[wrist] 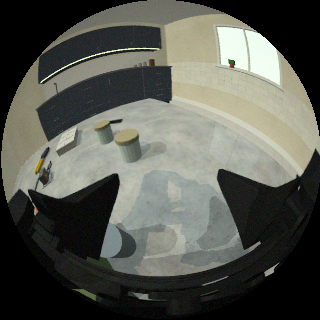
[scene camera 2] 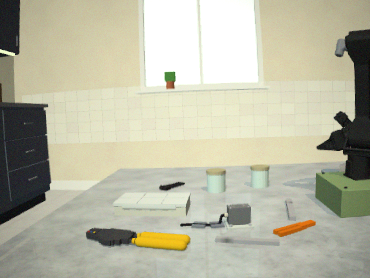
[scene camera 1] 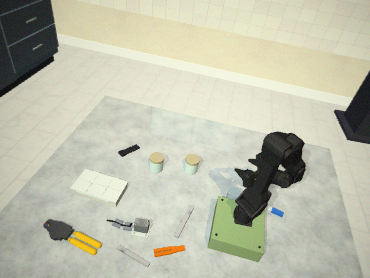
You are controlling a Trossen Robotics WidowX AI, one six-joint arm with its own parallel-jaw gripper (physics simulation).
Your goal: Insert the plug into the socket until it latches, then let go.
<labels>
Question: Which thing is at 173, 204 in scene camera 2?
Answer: A white tiled block.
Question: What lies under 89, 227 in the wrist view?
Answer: My gripper.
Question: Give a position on a white tiled block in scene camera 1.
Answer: At 93, 185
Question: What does my gripper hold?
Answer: Nothing.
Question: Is my gripper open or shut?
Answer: Open.
</labels>
